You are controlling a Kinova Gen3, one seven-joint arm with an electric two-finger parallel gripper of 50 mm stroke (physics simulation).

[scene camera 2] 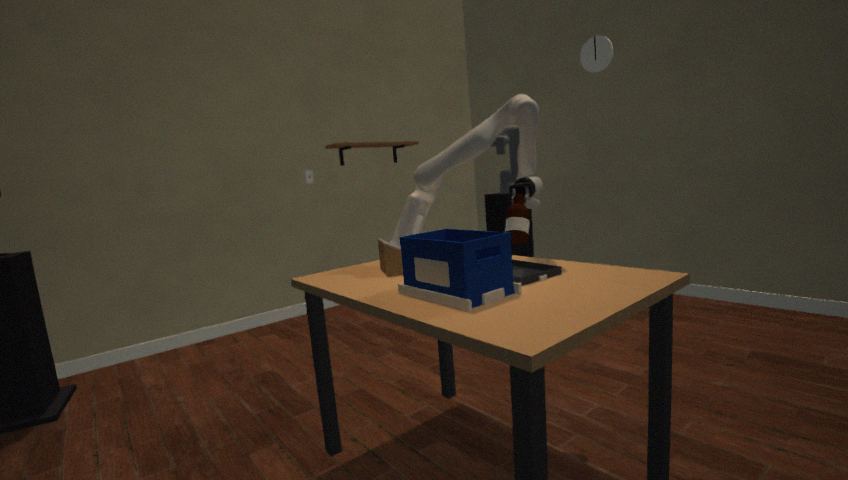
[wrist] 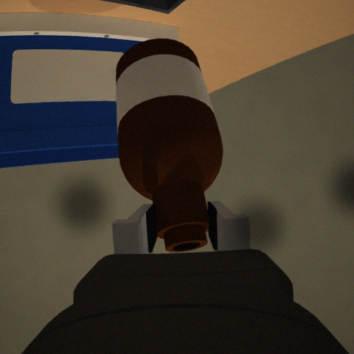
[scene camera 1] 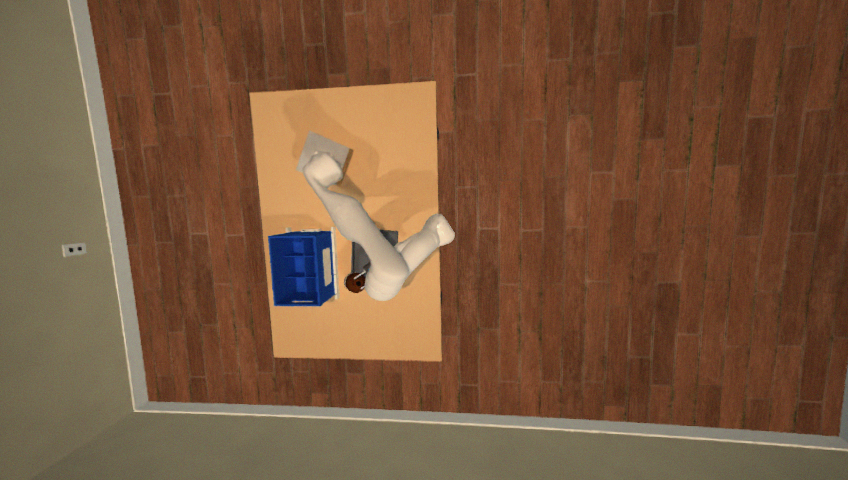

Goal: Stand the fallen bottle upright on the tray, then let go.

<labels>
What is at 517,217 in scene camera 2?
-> A brown bottle.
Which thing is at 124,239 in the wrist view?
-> My gripper.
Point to a brown bottle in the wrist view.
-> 170,150
</labels>
